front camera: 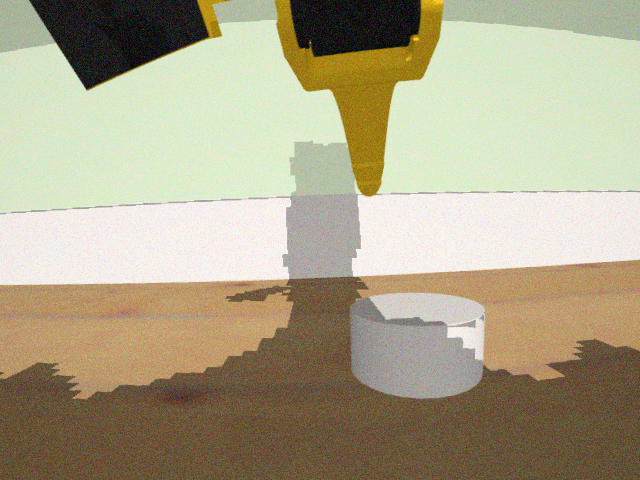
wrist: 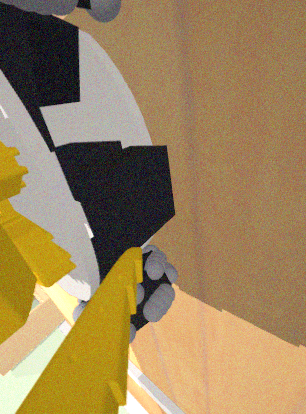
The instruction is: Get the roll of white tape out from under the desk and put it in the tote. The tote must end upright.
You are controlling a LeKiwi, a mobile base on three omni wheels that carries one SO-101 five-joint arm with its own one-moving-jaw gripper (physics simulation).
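Where they show: hand at its tool point: [wrist: 142, 259]; arm's base at its link origin: [wrist: 32, 207].
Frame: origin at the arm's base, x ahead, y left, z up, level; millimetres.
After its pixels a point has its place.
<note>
The roll of white tape [front camera: 417, 356] @(z -75, x 146, y -32 mm) lies flat on the wooden floor, right of centre in the front camera view, partly in shadow. My gripper [front camera: 368, 188] [wrist: 134, 252] is open and empty. In the front view one yellow jaw points down above and behind the roll, its tip a little left of the roll's middle and apart from it. In the wrist view one notched jaw shows over my own base; the other jaw is swung away. The roll does not show in the wrist view. The tote does not show in either view.
A white baseboard [front camera: 155, 242] @(z -44, x 400, y 175 mm) and a pale green wall [front camera: 129, 144] @(z 70, x 413, y 211 mm) stand behind the roll. A broad shadow covers the near floor [front camera: 232, 434] @(z -89, x 132, y 23 mm). In the wrist view my grey and black base and a roller wheel [wrist: 159, 302] lie below the arm; a tan strip [wrist: 30, 335] @(z 203, x -1588, y -1645 mm) shows lower left.
</note>
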